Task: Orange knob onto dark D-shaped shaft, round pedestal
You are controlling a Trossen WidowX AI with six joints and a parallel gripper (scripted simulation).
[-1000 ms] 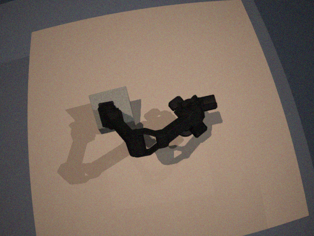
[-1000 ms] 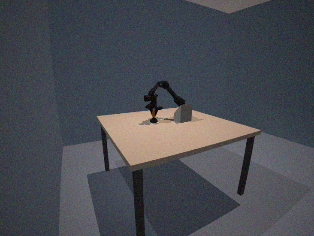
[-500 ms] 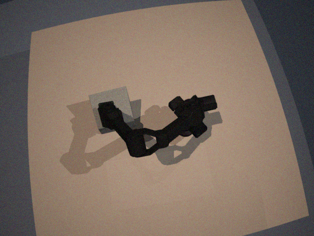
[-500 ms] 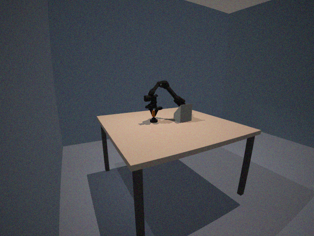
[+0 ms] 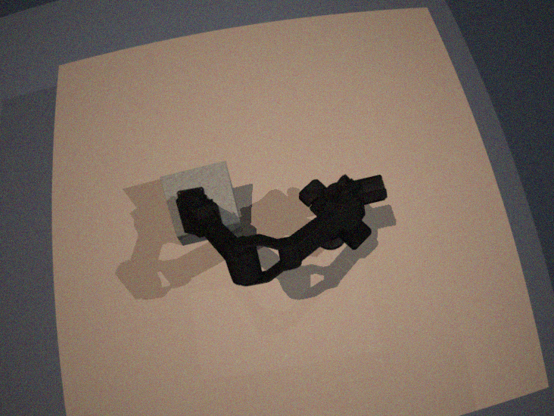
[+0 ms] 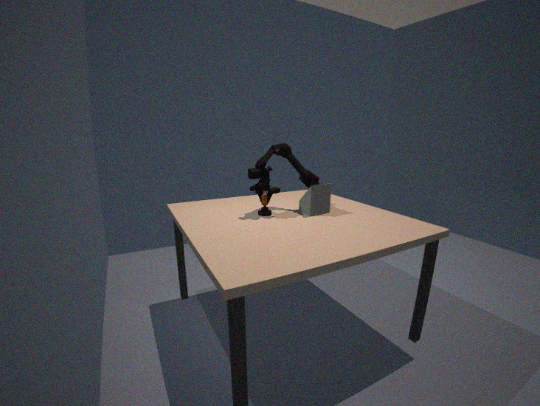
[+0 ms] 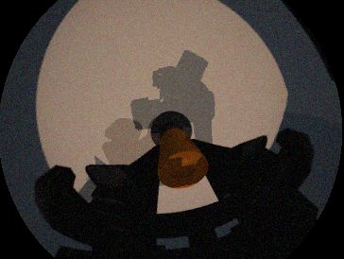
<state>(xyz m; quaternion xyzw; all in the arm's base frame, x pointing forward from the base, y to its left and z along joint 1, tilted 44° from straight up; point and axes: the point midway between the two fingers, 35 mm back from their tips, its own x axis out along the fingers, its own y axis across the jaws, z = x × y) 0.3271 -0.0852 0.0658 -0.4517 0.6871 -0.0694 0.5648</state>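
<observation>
The orange knob is 2 cm above my gripper tip. Round my gripper tip: round pedestal 4 cm below.
</observation>
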